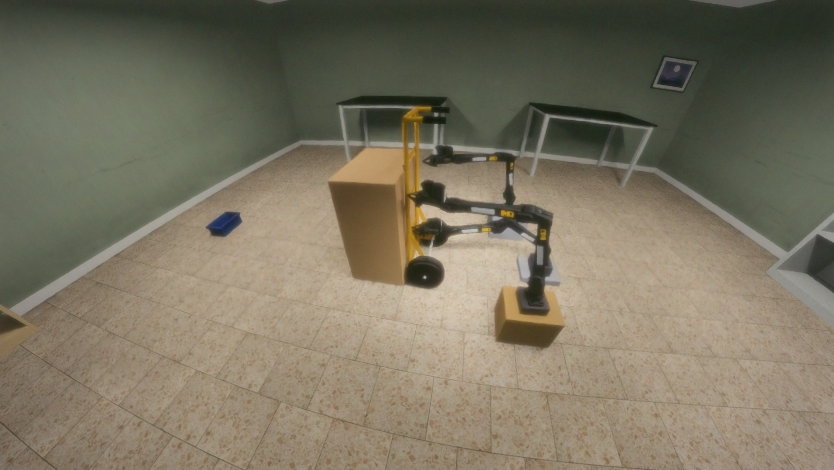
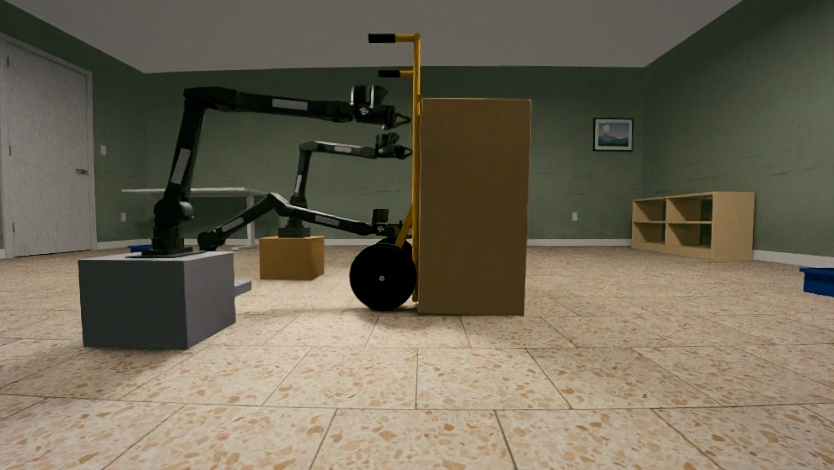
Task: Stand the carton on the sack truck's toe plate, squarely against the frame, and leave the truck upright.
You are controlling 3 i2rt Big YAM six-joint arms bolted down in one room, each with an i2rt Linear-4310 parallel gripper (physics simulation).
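The tall brown carton [image 1: 373, 224] [image 2: 473, 204] stands upright close against the front of the yellow sack truck [image 1: 406, 137] [image 2: 416, 87], which is upright on black wheels. The toe plate does not show, so I cannot tell whether the carton rests on it. Three grippers point at the frame from the handle side: the gripper on the orange box's arm [image 1: 410, 197] [image 2: 410, 152], the gripper on the grey box's arm [image 1: 427, 160] [image 2: 409, 120], and the low middle arm's gripper [image 1: 415, 231], near the wheels. Their fingers are too small to read.
The orange box [image 1: 528, 332] [image 2: 291, 258] and grey box [image 2: 134, 303] carry arm bases. Two black-topped tables [image 1: 391, 101] [image 1: 592, 115] stand at the back wall. A blue bin [image 1: 224, 224] [image 2: 825, 282] lies on the floor beyond the carton. A wooden shelf unit [image 2: 733, 224] stands at the right.
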